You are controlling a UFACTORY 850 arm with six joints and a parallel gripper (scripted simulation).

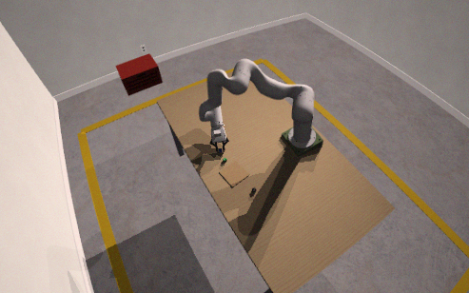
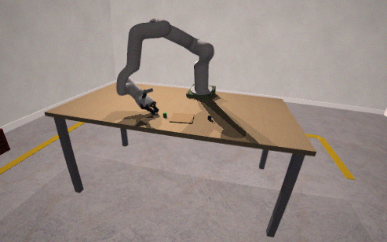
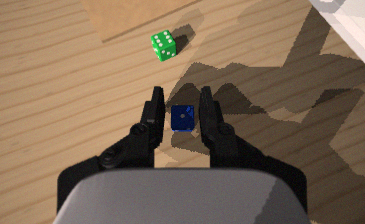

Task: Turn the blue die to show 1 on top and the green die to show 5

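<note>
The blue die is 1 cm below my hand. The rest, counted from my hand: mat: 1 cm behind, 20 cm to the left, 2 cm below; black die: 7 cm behind, 36 cm to the left, 1 cm below; green die: 8 cm to the left, 1 cm below.
</note>
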